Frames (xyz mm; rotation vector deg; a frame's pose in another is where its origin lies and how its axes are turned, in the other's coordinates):
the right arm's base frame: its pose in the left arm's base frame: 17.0 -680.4 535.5 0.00 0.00 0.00
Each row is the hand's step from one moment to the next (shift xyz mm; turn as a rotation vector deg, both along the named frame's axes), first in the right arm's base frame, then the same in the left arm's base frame.
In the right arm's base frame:
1: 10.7 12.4 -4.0 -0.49 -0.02 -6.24
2: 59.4 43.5 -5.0 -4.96 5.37 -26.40
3: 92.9 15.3 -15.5 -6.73 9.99 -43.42
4: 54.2 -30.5 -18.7 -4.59 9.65 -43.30
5: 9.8 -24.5 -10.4 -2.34 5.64 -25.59
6: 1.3 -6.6 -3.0 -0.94 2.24 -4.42
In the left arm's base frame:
1: 10.7 12.4 -4.0 -0.49 -0.02 -6.24
2: 59.4 43.5 -5.0 -4.96 5.37 -26.40
3: 92.9 15.3 -15.5 -6.73 9.99 -43.42
4: 54.2 -30.5 -18.7 -4.59 9.65 -43.30
5: 9.8 -24.5 -10.4 -2.34 5.64 -25.59
6: 1.3 -6.6 -3.0 -0.94 2.24 -4.42

